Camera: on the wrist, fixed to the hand. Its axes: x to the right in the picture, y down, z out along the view.
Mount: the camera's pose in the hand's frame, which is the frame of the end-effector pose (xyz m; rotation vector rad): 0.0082 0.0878 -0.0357 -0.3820 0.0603 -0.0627
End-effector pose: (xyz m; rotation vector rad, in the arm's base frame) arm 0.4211 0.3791 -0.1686 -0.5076 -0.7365 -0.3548
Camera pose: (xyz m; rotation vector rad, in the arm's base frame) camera 0.4880 0.4305 -0.2126 -0.8312 -0.6286 -0.5721
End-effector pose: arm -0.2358 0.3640 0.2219 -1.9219 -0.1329 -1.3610
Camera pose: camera -0.2170 0.2770 0.1882 -2.1992 0.1056 -1.5727
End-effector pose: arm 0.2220 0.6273 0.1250 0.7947 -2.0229 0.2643
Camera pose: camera 0.1882 0.7081 0.1621 0.5989 -1.9077 -0.1313
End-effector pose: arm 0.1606 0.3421 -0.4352 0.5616 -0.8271 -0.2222
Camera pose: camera 0.1903 0.4257 -0.4009 0.2339 -0.6866 -0.4087
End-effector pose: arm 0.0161 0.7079 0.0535 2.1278 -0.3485 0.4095
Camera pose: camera -0.0168 0.6891 0.1408 1.7456 -0.2980 0.3396
